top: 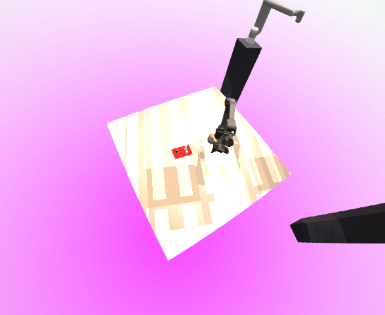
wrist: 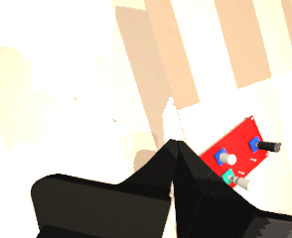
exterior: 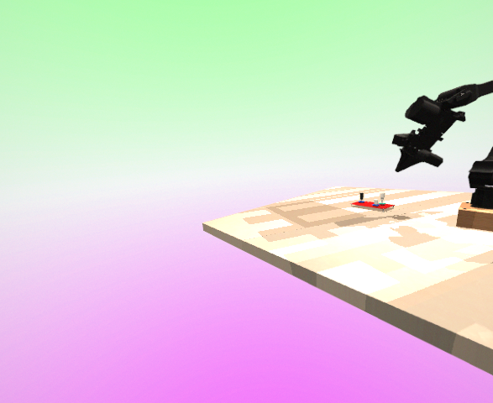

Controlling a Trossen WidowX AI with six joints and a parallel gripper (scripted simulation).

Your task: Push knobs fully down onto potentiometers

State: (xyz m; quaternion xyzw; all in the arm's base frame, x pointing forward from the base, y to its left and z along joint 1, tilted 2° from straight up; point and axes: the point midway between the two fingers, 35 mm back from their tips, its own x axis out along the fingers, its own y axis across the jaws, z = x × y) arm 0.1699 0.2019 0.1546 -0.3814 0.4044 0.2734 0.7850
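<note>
The grey knob lies 130 mm ahead of my gripper tip, 180 mm to the right of it and 130 mm below it. Also, from my gripper tip: black knob 220 mm ahead, 160 mm to the right, 140 mm below.
</note>
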